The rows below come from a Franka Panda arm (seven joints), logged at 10 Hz.
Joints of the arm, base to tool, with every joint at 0 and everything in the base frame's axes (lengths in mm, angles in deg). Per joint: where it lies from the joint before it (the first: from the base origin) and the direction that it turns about. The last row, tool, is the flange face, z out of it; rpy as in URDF.
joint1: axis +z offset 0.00 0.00 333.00
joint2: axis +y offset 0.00 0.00 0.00
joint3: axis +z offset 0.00 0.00 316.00
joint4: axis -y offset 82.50 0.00 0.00
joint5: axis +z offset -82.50 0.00 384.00
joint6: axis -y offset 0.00 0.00 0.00
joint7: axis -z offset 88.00 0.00 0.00
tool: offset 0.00 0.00 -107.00 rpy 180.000 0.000 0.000
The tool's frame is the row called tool.
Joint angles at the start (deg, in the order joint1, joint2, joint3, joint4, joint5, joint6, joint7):
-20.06, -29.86, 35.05, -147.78, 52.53, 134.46, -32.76
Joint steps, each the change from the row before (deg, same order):
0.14, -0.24, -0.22, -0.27, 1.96, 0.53, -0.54
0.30, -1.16, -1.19, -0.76, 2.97, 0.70, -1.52
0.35, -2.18, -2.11, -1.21, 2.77, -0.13, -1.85
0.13, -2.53, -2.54, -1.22, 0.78, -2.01, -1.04
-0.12, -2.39, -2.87, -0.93, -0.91, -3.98, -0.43
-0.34, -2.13, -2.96, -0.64, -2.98, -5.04, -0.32
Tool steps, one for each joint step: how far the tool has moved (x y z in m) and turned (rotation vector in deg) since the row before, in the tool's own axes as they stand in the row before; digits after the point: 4 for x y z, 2 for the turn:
-0.0003, 0.0010, -0.0014, 0.80, 1.25, 0.94
-0.0012, 0.0052, -0.0081, 0.95, 2.61, 1.16
-0.0030, 0.0080, -0.0142, 0.94, 2.88, 1.09
-0.0046, 0.0080, -0.0157, 0.91, 1.25, 0.74
-0.0058, 0.0074, -0.0152, 1.37, -0.57, 0.47
-0.0075, 0.0072, -0.0145, 0.93, -2.22, -0.50

